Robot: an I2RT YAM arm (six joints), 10 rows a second.
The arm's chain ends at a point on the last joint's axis. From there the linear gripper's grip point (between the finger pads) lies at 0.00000 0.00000 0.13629 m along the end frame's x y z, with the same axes.
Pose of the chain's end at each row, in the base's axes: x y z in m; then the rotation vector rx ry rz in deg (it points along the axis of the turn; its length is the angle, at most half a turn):
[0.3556 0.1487 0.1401 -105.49 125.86 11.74]
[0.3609 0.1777 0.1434 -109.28 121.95 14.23]
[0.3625 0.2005 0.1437 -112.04 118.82 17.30]
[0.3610 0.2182 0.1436 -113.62 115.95 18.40]
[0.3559 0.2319 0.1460 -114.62 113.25 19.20]
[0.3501 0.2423 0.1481 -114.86 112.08 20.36]
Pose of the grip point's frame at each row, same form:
[0.3710 0.1864 0.0100 -105.49 125.86 11.74]
[0.3728 0.2193 0.0142 -109.28 121.95 14.23]
[0.3701 0.2462 0.0155 -112.04 118.82 17.30]
[0.3678 0.2666 0.0164 -113.62 115.95 18.40]
[0.3626 0.2832 0.0199 -114.62 113.25 19.20]
[0.3559 0.2957 0.0229 -114.86 112.08 20.36]

